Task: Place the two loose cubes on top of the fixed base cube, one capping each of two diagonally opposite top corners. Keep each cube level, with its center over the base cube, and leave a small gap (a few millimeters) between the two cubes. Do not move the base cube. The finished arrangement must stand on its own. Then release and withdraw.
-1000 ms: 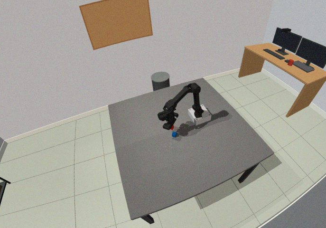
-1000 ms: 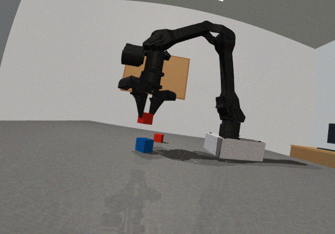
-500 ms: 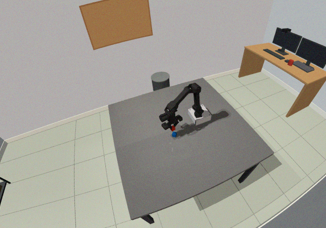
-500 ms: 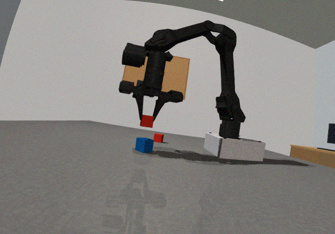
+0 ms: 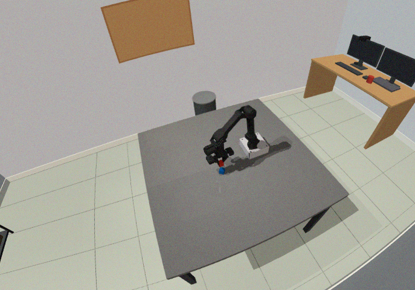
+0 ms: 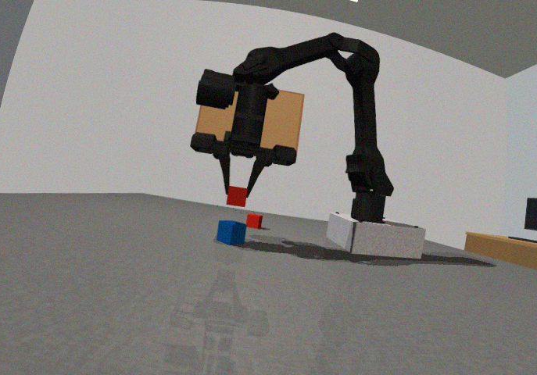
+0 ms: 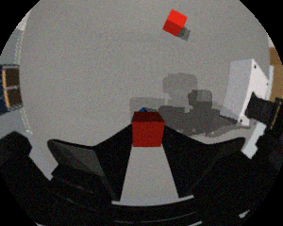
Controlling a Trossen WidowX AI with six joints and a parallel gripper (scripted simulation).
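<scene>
Now: gripper tip 2 cm to the right of the blue cube and 6 cm above it. The rest, counted from my gripper tip: red cube: 1 cm behind, 20 cm to the right, 6 cm below.
</scene>
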